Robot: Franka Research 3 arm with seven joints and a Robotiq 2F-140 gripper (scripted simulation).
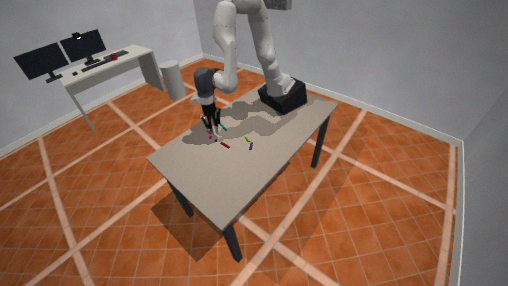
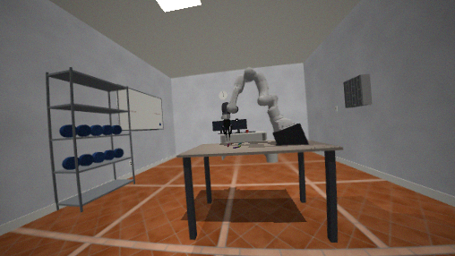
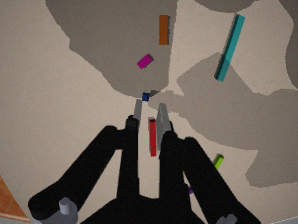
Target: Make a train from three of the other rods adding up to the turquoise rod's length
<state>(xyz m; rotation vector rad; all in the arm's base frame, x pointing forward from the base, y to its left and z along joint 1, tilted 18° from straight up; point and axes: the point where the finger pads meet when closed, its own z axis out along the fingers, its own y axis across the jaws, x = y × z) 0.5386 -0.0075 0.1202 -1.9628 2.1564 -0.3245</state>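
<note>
The small blue rod lies 8 cm below my hand. Round my hand: orange rod: 1 cm behind, 10 cm to the right, 8 cm below; magenta rod: 1 cm ahead, 6 cm to the right, 8 cm below; red rod: 1 cm behind, 7 cm to the left, 8 cm below.
</note>
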